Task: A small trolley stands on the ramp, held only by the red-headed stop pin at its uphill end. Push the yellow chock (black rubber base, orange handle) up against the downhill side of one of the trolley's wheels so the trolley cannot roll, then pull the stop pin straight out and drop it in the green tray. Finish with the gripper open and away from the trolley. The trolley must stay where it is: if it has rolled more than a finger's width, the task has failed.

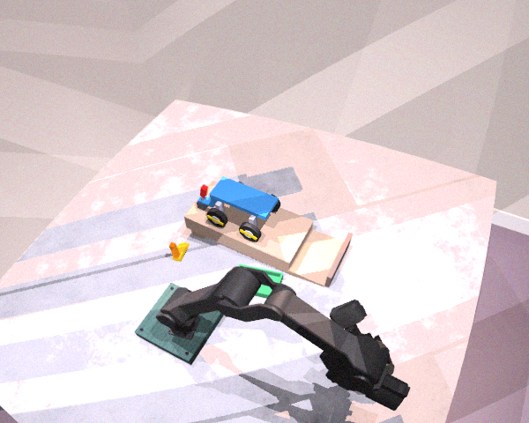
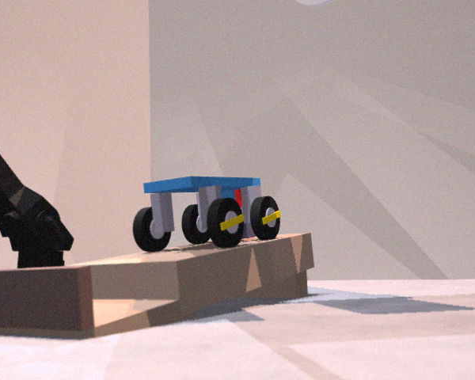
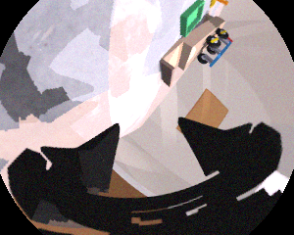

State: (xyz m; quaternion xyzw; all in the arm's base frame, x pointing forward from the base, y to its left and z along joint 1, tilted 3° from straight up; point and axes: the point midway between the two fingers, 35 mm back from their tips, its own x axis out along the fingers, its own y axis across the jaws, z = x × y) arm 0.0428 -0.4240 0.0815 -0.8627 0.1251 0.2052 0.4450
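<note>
The red-headed stop pin lies 250 mm ahead of my gripper tip, 480 mm to the left of it and 30 mm above it. From my gripper tip the other things lie so: yellow chock 140 mm ahead, 530 mm to the left, 80 mm below; then raised lip 200 mm ahead, 100 mm to the left, 70 mm below; then blue-topped trolley 250 mm ahead, 370 mm to the left, 10 mm above.
</note>
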